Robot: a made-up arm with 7 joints.
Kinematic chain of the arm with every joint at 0, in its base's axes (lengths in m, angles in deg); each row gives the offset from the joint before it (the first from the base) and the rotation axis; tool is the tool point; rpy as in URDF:
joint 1: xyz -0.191 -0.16 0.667 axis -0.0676 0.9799 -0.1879
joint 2: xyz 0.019 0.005 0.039 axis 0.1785 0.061 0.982
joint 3: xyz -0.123 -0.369 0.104 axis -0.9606 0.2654 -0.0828
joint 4: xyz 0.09 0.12 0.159 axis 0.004 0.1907 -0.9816
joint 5: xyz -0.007 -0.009 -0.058 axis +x
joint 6: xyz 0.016 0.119 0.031 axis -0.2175 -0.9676 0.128
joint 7: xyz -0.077 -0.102 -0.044 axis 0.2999 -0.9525 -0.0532
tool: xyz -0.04 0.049 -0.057 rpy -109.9 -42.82 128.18
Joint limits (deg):
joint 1: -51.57..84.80
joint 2: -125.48..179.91
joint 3: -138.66..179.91
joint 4: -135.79..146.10
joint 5: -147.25..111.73
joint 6: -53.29..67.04
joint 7: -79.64..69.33
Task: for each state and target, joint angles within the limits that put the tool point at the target. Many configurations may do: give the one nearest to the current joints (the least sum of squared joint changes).
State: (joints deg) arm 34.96 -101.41 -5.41 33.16 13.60 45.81 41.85
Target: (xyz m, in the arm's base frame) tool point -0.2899 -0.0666 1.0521
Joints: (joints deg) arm 19.93 -94.84 -35.76 35.68 25.45 59.72 52.16
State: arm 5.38 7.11 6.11 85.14 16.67 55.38 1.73
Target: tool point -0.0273 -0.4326 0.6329
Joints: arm 24.06 35.11 44.36 86.49 16.15 67.04 8.14
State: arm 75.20 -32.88 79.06 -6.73 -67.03 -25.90 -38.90
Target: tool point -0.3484 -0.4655 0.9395
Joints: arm 74.45 -3.04 121.79 7.45 -75.31 -39.58 -38.59
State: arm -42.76 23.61 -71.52 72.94 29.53 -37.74 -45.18
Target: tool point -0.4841 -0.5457 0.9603
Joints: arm -50.81 16.79 -47.89 68.03 25.14 -23.04 -40.90
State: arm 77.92 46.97 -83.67 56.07 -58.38 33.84 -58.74
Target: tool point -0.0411 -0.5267 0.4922
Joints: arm 84.44 65.44 -59.46 43.45 -43.29 49.75 -46.58
